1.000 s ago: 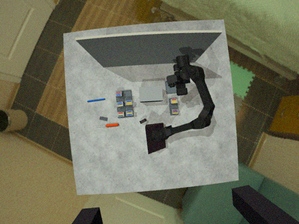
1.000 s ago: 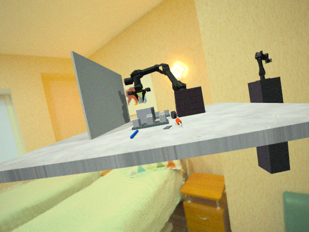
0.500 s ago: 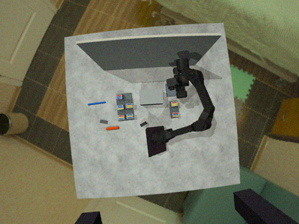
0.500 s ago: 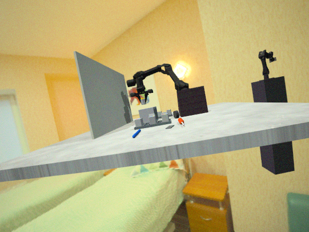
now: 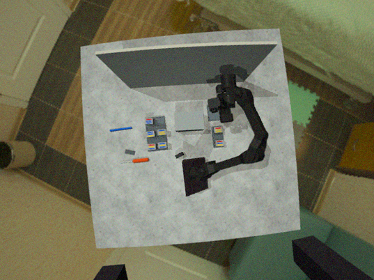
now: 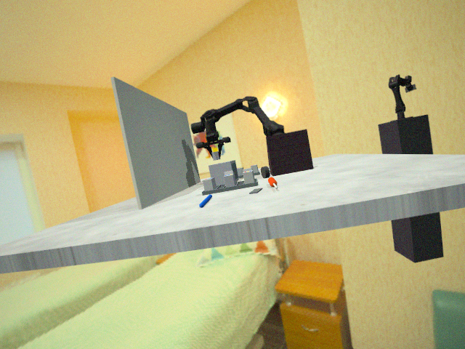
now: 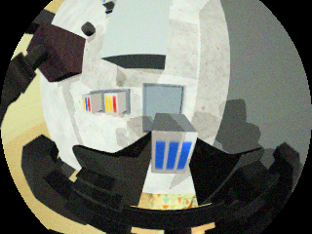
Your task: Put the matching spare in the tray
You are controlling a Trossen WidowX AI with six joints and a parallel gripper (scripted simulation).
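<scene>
The dark grey tray is 120 mm below my gripper tip and 10 mm behind it. From my gripper tip the other things lie so: blue pen: 600 mm to the left, 120 mm below, 20 mm behind; then grey rack: 390 mm to the left, 120 mm below, 80 mm behind; then grey panel: 200 mm ahead, 160 mm to the left, 100 mm above.
</scene>
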